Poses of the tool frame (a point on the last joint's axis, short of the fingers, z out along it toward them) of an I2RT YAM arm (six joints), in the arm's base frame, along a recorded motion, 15 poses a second.
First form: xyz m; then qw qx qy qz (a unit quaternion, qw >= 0).
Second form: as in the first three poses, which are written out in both.
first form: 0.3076 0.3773 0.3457 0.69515 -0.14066 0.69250 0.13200
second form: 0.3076 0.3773 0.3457 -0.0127 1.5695 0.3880
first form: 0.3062 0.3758 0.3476 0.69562 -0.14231 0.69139 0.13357
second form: 0.3062 0.3758 0.3476 -0.0133 1.5673 0.3927
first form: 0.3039 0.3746 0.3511 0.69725 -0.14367 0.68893 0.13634
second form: 0.3039 0.3746 0.3511 -0.0125 1.5613 0.3987
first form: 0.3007 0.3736 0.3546 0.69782 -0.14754 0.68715 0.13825
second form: 0.3007 0.3736 0.3546 -0.0159 1.5587 0.4071
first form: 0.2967 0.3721 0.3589 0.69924 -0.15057 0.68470 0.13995
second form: 0.2967 0.3721 0.3589 -0.0189 1.5538 0.4140
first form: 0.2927 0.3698 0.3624 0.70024 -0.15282 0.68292 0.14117
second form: 0.2927 0.3698 0.3624 -0.0212 1.5503 0.4191
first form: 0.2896 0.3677 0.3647 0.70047 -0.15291 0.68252 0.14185
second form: 0.2896 0.3677 0.3647 -0.0206 1.5492 0.4202
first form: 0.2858 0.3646 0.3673 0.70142 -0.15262 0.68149 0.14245
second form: 0.2858 0.3646 0.3673 -0.0200 1.5462 0.4207
